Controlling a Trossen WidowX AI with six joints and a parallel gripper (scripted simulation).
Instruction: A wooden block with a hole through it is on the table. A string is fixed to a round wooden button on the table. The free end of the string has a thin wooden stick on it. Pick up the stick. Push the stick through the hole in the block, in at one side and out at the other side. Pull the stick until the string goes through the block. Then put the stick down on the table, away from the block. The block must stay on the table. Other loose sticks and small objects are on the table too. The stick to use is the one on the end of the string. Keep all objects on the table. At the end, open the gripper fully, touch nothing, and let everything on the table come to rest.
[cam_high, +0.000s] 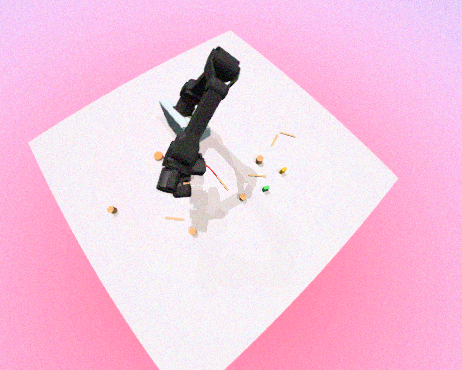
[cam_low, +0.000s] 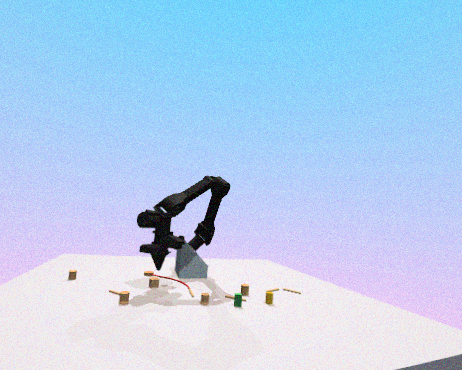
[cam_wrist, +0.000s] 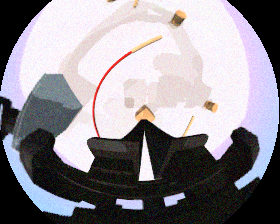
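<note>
Now: gripper tip 10 mm to the left of the wooden block and 40 mm above it. The rest, counted from my gripper tip: green piece: 260 mm ahead, 200 mm to the left, 40 mm below; thin wooden stick: 90 mm ahead, 100 mm to the left, 60 mm below; round wooden button: 190 mm behind, 50 mm below.
</note>
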